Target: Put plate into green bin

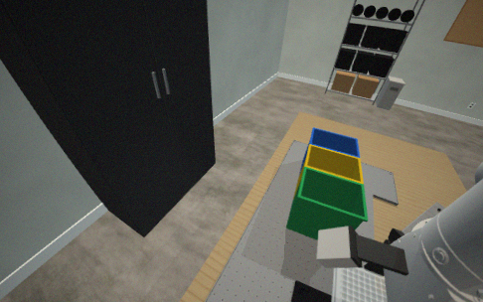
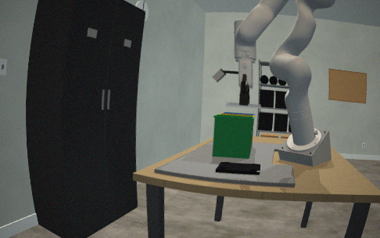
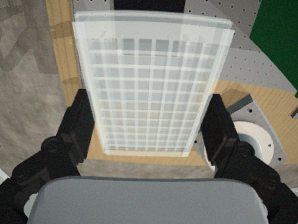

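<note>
My hand is 120 mm short of the green bin, 240 mm to the left of it and 160 mm above it. From my hand the other things lie so: black plate nest 240 mm below; then yellow bin 150 mm ahead, 370 mm to the right, 160 mm below; then white 96-well plate 10 mm below.
</note>
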